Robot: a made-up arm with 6 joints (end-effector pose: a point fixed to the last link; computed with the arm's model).
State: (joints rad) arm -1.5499 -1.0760 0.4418 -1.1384 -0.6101 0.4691
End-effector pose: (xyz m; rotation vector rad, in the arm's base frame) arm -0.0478 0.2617 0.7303 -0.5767 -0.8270 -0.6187
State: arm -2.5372 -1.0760 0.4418 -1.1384 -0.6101 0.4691
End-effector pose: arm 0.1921 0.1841 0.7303 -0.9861 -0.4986 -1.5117
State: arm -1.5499 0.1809 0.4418 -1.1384 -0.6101 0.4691
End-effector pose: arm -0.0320 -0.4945 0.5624 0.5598 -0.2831 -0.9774
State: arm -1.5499 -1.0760 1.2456 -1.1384 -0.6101 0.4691
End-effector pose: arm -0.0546 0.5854 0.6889 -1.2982 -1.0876 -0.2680
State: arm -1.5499 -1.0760 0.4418 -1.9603 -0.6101 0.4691
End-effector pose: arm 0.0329 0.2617 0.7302 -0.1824 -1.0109 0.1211
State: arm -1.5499 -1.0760 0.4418 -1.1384 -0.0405 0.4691
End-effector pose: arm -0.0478 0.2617 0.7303 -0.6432 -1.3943 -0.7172
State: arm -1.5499 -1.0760 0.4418 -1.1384 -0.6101 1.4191
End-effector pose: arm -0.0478 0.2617 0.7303 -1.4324 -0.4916 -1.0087
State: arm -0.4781 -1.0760 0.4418 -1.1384 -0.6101 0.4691
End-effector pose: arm -0.2527 0.0833 0.7303 -0.0728 -0.9939 0.3630
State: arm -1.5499 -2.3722 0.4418 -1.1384 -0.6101 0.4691
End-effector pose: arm -0.0560 0.6519 0.0371 -1.7323 -1.2063 -0.0016
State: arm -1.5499 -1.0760 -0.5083 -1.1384 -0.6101 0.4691
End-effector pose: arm -0.0420 -0.0176 0.4703 0.2829 -0.4300 -0.9110
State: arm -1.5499 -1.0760 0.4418 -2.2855 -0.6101 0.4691
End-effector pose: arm 0.0604 0.2794 0.7311 -0.0174 -1.0520 0.4154
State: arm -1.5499 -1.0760 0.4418 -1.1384 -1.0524 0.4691
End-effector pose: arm -0.0478 0.2617 0.7303 -0.5081 -0.3930 -0.5257
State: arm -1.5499 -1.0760 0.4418 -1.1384 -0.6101 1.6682
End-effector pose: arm -0.0478 0.2617 0.7303 -1.6526 -0.3751 -1.0989
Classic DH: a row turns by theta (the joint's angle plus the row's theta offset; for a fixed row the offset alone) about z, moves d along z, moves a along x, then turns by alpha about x. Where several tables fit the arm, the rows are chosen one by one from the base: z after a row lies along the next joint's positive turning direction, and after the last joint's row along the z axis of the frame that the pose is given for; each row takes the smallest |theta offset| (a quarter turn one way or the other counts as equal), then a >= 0, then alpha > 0; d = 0 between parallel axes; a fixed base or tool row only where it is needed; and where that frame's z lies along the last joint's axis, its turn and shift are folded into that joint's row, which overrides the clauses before.
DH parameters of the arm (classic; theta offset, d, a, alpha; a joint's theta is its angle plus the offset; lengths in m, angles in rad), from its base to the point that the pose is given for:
joint 1: 0 0.126 0 -1.5708
joint 2: -1.5708 0 0.427 3.1416
joint 3: 0 0 0 -1.5708
joint 4: 0 -0.407 0 1.5708
joint 5: 0 0.101 0 -1.5708
joint 6: 1.5708 0 0 1.5708
tool (fixed): -1.5708 0 0 0

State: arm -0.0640 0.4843 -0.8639 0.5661 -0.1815 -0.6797
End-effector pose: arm 0.3353 -0.1069 0.1189 0.0724 1.4928 -0.2202
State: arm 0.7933 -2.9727 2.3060 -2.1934 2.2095 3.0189
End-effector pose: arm 0.0123 0.0964 -0.6824 -2.0098 1.9315 -0.8569
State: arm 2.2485 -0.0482 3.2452 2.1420 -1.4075 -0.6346
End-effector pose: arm 0.2146 -0.3537 0.4070 1.9687 0.8986 -0.3356
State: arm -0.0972 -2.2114 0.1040 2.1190 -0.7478 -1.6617
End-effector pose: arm -0.6732 0.1185 0.1117 0.5194 -2.4238 -0.9420
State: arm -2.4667 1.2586 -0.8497 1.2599 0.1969 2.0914
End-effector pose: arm -0.2384 -0.1512 -0.1417 -0.6443 0.9627 0.5426
